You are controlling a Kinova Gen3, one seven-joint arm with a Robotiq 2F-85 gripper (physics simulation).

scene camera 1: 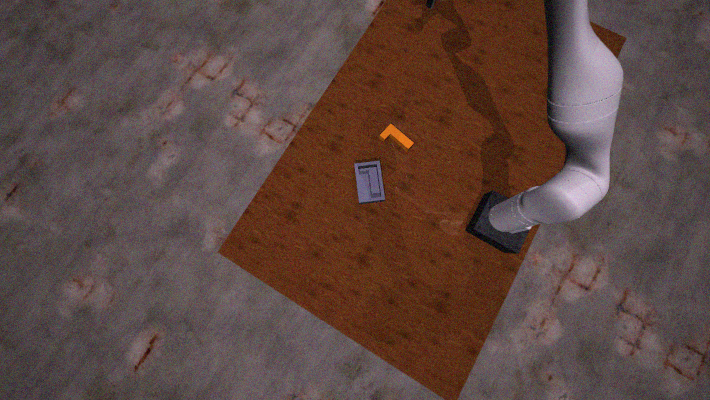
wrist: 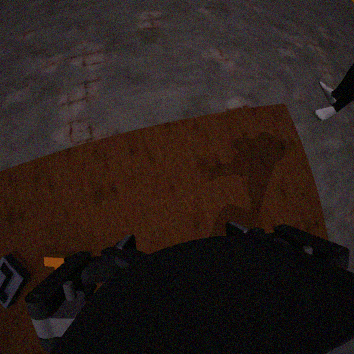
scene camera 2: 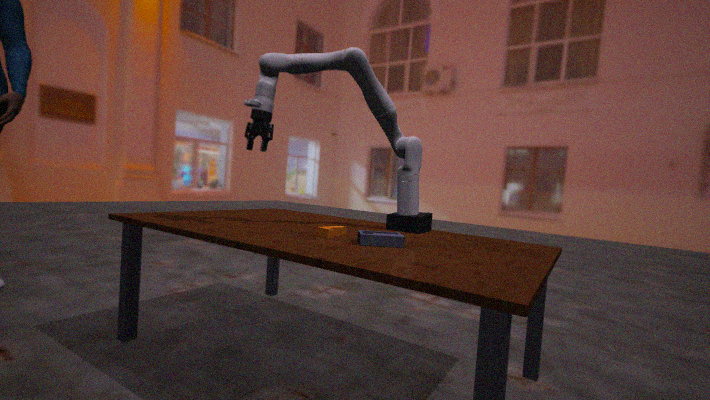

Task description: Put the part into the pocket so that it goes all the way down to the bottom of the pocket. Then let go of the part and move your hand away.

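Where they show: gripper, fingertip midpoint: (wrist: 181,239) (scene camera 2: 255,150); arm's base, link origin: (scene camera 1: 503,217) (scene camera 2: 407,213).
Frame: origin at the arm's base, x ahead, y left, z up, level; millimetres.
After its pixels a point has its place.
Observation:
The part, an orange L-shaped block (scene camera 1: 399,138) @[x 423, y -59, z -42 mm] (scene camera 2: 333,230) @[x 468, y -27, z -46 mm] (wrist: 53,261) @[x 473, y -59, z -41 mm], lies flat on the table, apart from the pocket block; in the wrist view it is partly hidden by the gripper. The grey-blue block (scene camera 1: 364,192) @[x 415, y 175, z -35 mm] (scene camera 2: 382,240) @[x 457, y 161, z -52 mm] (wrist: 17,278) @[x 426, y 103, z -68 mm] has an L-shaped pocket in its top, and the pocket is empty. It lies on the table close to the part and is cut off at the left edge of the wrist view. My gripper (scene camera 2: 257,149) @[x 534, y -371, z 211 mm] (wrist: 181,239) @[x 534, y -371, z 211 mm] is open and empty, pointing down high above the table, well away from the part. A dark bit of it shows at the top edge of scene camera 1.
The brown wooden table (scene camera 1: 320,250) @[x 430, y 421, z -72 mm] (scene camera 2: 450,265) @[x 525, y 409, z -72 mm] (wrist: 150,165) @[x 673, y -355, z -71 mm] carries the arm's dark base (scene camera 1: 500,240) @[x -25, y 70, z 4 mm] (scene camera 2: 409,223) @[x 62, y 44, z -33 mm] near one long edge. The arm (scene camera 1: 582,100) @[x 171, y -34, z 465 mm] (scene camera 2: 320,61) @[x 390, y -209, z 560 mm] reaches high over the table. A person's feet and lower leg (wrist: 326,112) show beyond the table in the wrist view.

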